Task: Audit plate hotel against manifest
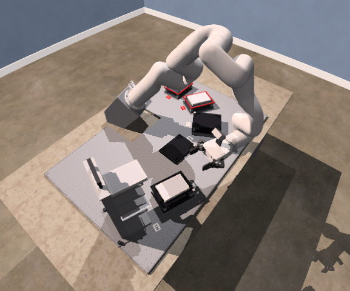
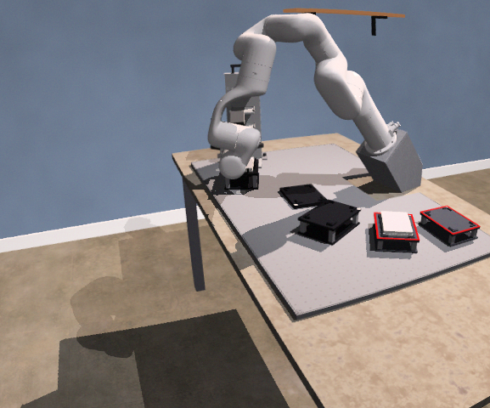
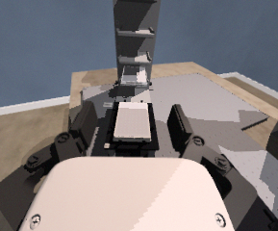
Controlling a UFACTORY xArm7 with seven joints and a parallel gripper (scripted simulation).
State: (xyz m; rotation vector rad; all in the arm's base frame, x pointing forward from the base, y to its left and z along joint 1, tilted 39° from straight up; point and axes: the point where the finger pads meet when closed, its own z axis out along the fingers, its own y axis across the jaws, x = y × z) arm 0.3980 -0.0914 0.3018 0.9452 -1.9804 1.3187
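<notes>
The RG deck label is 10 mm to the right of my hand and 190 mm below it. The rest, counted from my hand: plate hotel H1 (40 mm behind, 390 mm to the right, 10 mm below); then pale plate (30 mm behind, 310 mm to the right, 90 mm below); then H1 deck label (70 mm ahead, 260 mm to the right, 190 mm below).
</notes>
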